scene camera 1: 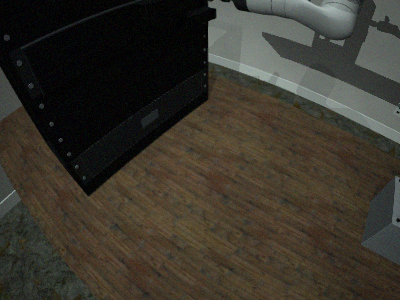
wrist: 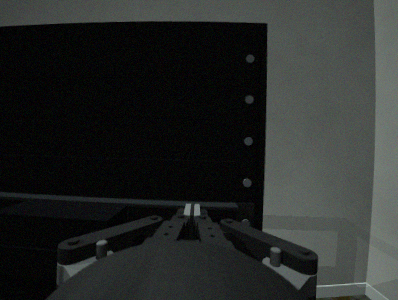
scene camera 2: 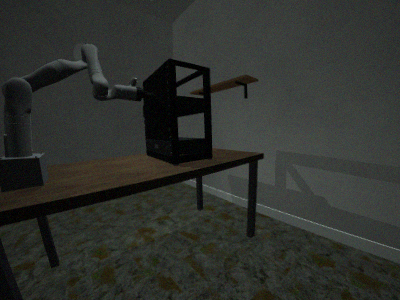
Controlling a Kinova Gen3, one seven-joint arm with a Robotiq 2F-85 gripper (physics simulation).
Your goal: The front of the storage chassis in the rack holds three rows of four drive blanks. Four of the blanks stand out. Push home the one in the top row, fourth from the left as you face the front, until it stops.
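Pixels of known places: gripper, fingertip midpoint: point(wrist: 192, 213) point(scene camera 2: 162, 97); arm's base, origin of the base link: point(scene camera 2: 20, 155).
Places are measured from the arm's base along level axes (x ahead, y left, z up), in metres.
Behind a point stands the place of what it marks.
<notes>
The black rack point(scene camera 1: 115, 85) @(x 0.728, y 0.096, z 0.114 m) point(scene camera 2: 174, 120) @(x 0.697, y -0.228, z 0.129 m) point(wrist: 257, 125) @(x 0.679, y -0.216, z 0.362 m) stands on the table, its front towards the arm. The storage chassis is very dark; its top edge point(wrist: 125, 201) @(x 0.693, y -0.078, z 0.277 m) shows as a grey strip across the lower part of the wrist view. The single drive blanks, the top-row fourth one among them, cannot be made out in the dark. My gripper point(wrist: 192, 213) @(x 0.673, y -0.147, z 0.270 m) point(scene camera 2: 145, 94) is shut and empty. Its tips are at the front of the rack, near the right end of the grey strip in the wrist view. Whether they touch a blank cannot be told.
The wooden table point(scene camera 1: 215, 200) @(x 0.475, y 0.104, z -0.130 m) point(scene camera 2: 100, 172) @(x 0.324, y -0.042, z -0.130 m) carries the rack and the grey arm base point(scene camera 1: 382, 225) @(x 0.089, y 0.043, z -0.041 m) point(scene camera 2: 22, 172) @(x 0.011, y -0.083, z -0.062 m). A wall shelf point(scene camera 2: 232, 83) is behind the rack. A column of round screws point(wrist: 248, 141) @(x 0.678, y -0.205, z 0.344 m) runs down the rack's right post, with the wall point(wrist: 320, 125) to its right.
</notes>
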